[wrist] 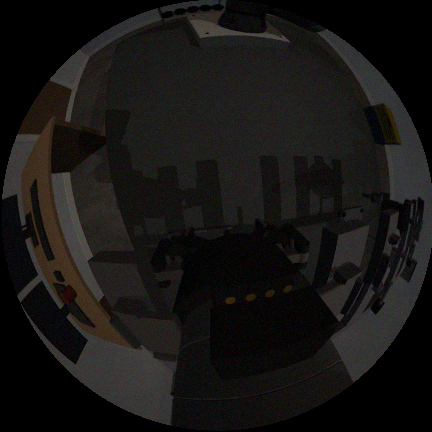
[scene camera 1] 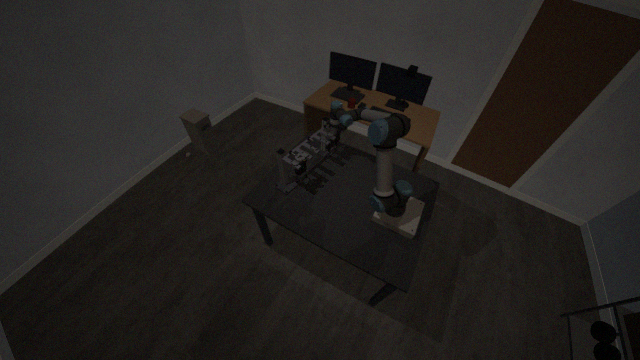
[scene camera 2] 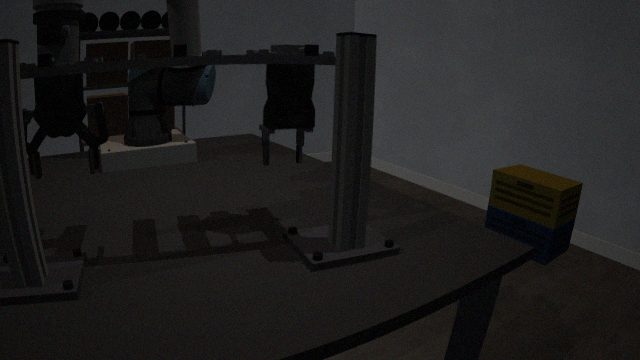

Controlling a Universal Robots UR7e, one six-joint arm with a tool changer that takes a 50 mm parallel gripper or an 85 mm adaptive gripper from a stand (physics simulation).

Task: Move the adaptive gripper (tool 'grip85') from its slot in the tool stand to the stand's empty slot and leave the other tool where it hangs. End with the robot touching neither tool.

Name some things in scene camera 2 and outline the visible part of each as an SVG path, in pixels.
A parallel gripper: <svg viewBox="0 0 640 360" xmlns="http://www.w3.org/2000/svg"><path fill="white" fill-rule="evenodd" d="M266 64L268 98L263 110L263 125L259 125L259 129L262 131L263 165L269 165L269 134L275 134L275 130L296 129L296 144L298 144L296 145L296 162L302 163L304 131L313 132L315 127L315 108L311 99L314 87L315 65ZM269 52L269 55L304 55L304 53L299 53L298 50L299 48L304 48L305 45L271 45L271 52Z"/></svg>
An adaptive gripper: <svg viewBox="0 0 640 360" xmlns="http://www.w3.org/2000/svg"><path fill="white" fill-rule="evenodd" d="M83 73L34 78L35 110L22 109L26 152L29 157L30 172L35 176L35 179L42 177L38 148L46 136L51 138L59 136L69 137L76 133L90 147L88 150L90 173L95 174L96 169L99 167L98 147L107 142L109 138L104 104L99 101L96 104L85 105L83 98ZM34 118L40 127L31 143L28 143L27 124ZM87 112L91 114L92 118L96 118L99 132L97 137L82 122ZM52 54L52 57L55 59L52 66L84 63L84 60L79 61L79 53Z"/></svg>
